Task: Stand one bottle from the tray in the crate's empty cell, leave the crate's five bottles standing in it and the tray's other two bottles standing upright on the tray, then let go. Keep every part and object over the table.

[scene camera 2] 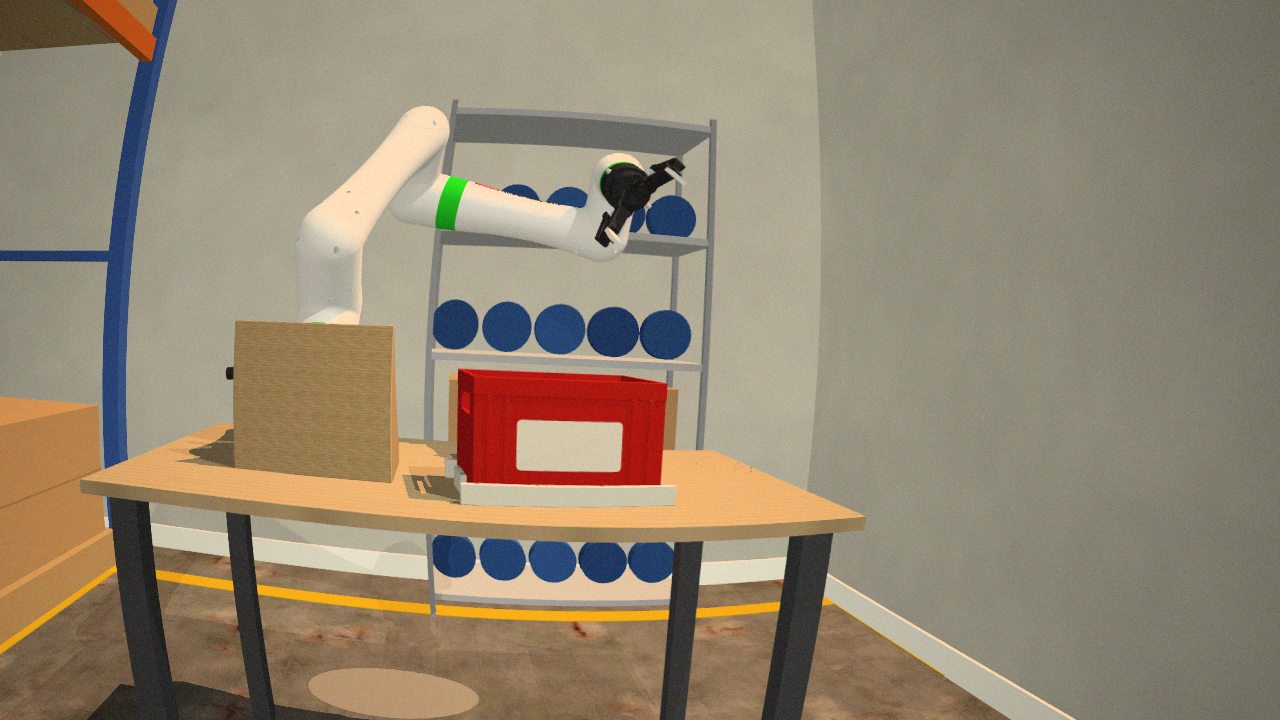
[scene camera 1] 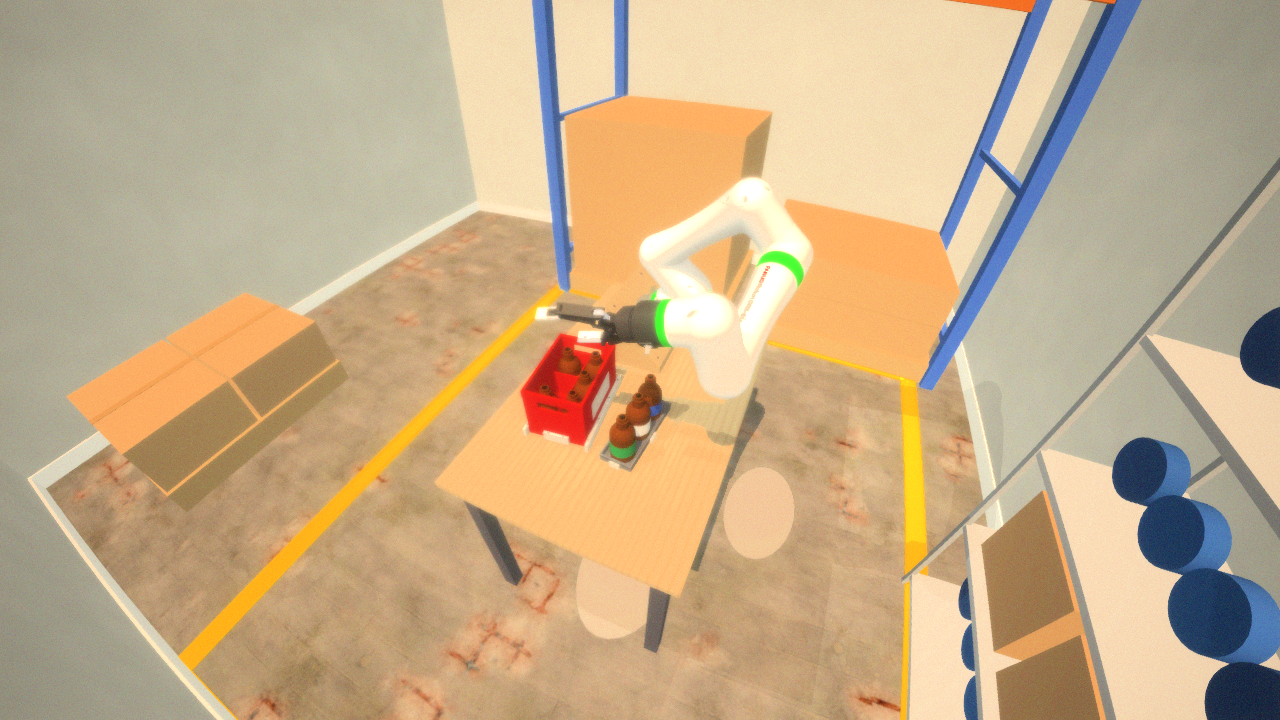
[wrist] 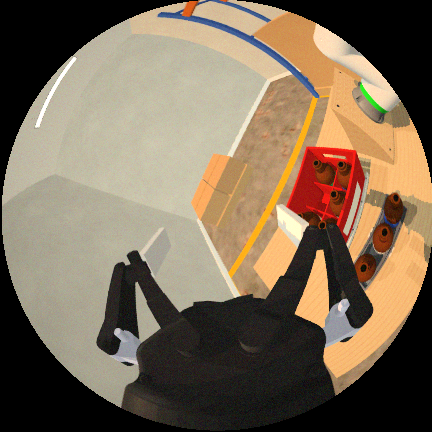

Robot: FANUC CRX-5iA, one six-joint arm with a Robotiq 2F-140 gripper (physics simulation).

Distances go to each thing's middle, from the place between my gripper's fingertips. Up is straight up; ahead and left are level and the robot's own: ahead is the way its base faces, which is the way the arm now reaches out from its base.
I see the white-label bottle (scene camera 1: 638, 411) 360 mm below my hand, 140 mm behind it and 130 mm to the left of it. Round my hand: pale base strip (scene camera 2: 483, 494) (430 mm below, 190 mm to the right, 120 mm behind).
